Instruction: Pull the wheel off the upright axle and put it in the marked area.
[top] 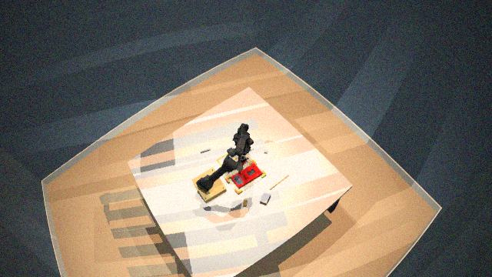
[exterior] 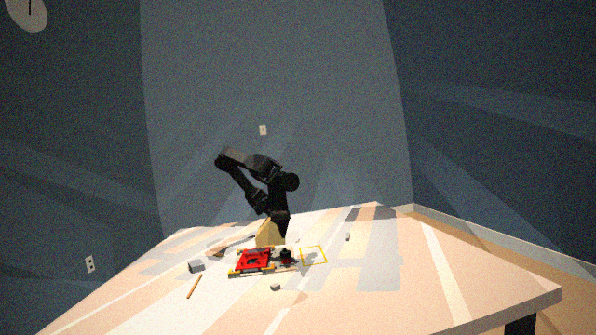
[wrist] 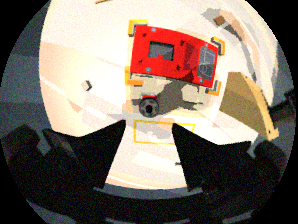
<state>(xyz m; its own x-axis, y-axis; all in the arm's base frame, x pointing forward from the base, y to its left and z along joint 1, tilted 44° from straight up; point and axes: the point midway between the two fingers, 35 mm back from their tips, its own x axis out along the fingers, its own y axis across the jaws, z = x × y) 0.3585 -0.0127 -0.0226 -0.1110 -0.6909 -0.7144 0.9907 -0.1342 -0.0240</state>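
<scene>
The wheel lies 7 cm below my gripper tip. Also, from my gripper tip: grey block 9 cm behind, 34 cm to the right, 10 cm below; wooden stick 7 cm ahead, 31 cm to the right, 10 cm below.
</scene>
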